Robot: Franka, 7 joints.
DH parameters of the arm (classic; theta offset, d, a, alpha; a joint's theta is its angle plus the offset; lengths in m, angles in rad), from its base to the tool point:
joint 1: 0 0.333 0 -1.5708
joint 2: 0 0 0 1.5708
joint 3: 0 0.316 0.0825 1.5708
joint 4: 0 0 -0.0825 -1.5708
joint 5: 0 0.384 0 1.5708
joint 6: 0 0 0.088 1.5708
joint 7: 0 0.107 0 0
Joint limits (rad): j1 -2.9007..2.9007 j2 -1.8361..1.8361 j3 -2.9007..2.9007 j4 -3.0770..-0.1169 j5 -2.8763..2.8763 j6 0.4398..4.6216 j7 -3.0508..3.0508
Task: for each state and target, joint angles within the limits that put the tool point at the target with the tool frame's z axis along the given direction. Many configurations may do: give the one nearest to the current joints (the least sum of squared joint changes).
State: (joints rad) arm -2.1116 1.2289 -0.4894 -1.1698 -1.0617 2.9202 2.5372
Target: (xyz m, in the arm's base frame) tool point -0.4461 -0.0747 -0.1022 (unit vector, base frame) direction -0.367 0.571 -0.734
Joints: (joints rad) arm -2.2231 1.3429 -0.6875 -1.9558 -1.3308 3.0667 2.5372
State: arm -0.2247 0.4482 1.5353 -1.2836 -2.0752 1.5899 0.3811
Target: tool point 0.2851 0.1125 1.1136 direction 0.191 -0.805 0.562
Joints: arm -0.5839 -0.0008 1.1740 -0.6976 -2.2148 1.8179 0.3811
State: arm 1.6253 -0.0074 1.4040 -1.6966 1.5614 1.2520 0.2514
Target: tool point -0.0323 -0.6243 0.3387 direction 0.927 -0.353 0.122
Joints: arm 2.0824 -0.5674 2.2904 -1.9405 2.0494 1.2907 0.2514
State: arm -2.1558 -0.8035 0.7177 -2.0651 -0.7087 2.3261 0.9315
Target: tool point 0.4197 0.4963 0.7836 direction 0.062 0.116 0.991
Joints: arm -1.8891 -1.6321 0.4139 -1.2483 -1.0325 2.6826 0.9315
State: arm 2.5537 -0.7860 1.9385 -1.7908 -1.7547 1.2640 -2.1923
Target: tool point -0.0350 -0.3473 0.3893 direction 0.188 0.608 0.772
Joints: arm 2.8868 -1.0561 1.8360 -2.3854 -1.0103 0.5854 -2.1923
